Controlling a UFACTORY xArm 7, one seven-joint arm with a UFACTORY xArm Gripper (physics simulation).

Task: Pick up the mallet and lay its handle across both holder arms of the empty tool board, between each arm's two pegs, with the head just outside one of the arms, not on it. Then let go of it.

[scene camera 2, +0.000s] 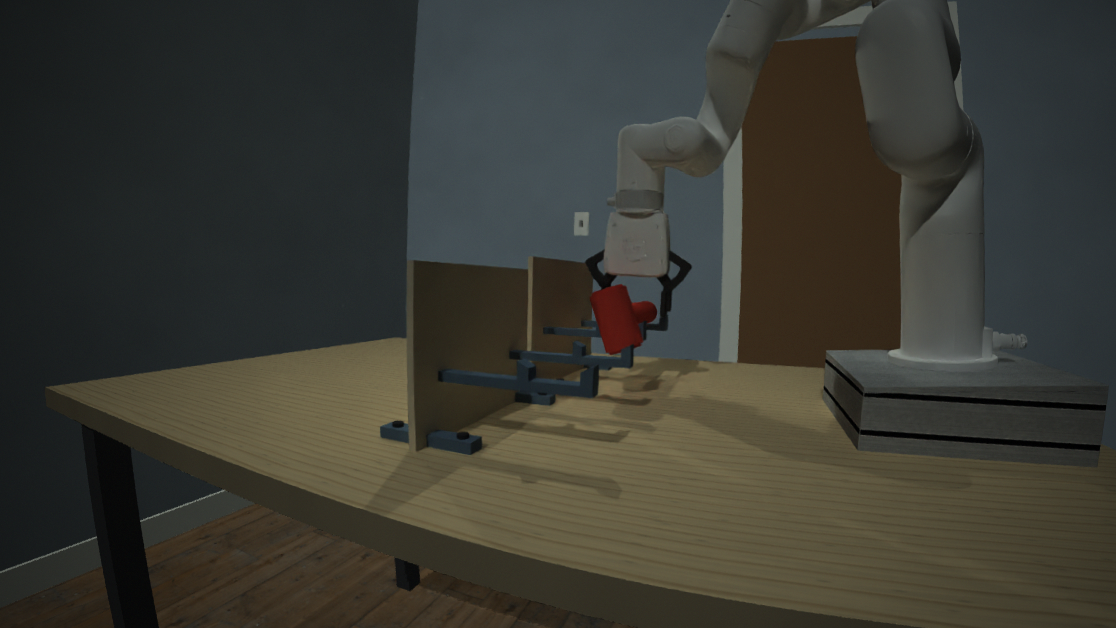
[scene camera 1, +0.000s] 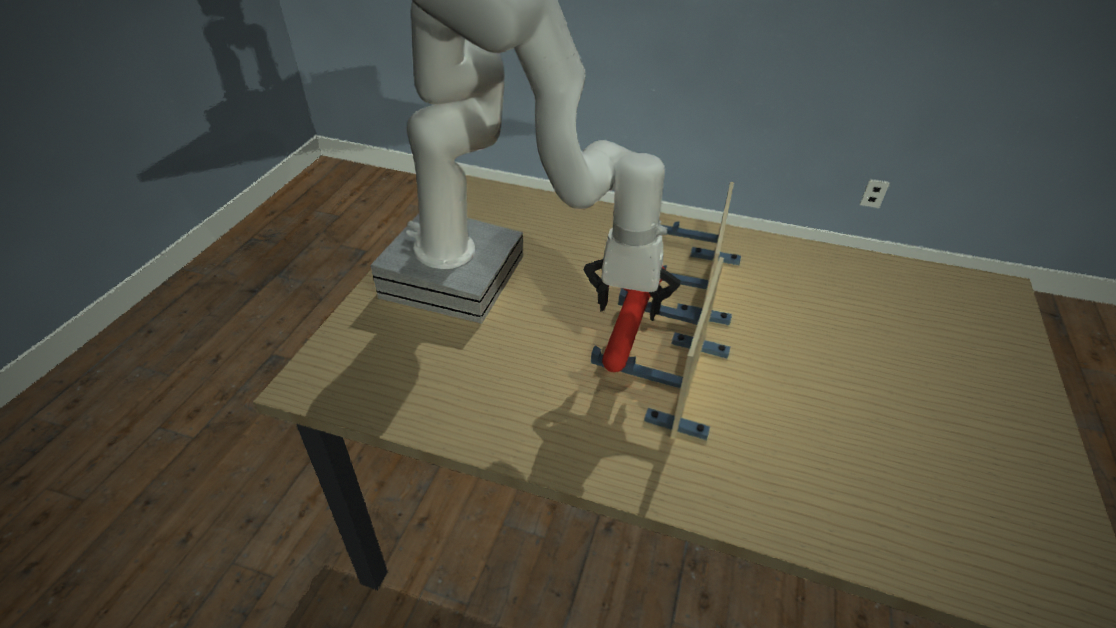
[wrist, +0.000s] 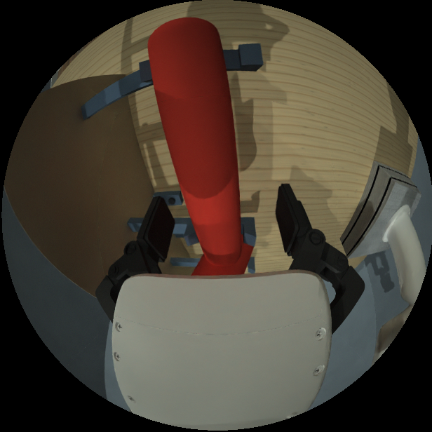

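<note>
The red mallet's thick handle lies across the front arm and the second arm of one tool board, between each arm's pegs in the wrist view. Its head is just outside the second arm, tilted; whether it touches that arm is hidden. My gripper is open, with its fingers apart on either side of the handle, near the head.
A second tool board stands beside it, towards the wall in scene camera 1, with bare arms. The robot's grey base block stands across from the pegs. Bolted feet hold the boards upright.
</note>
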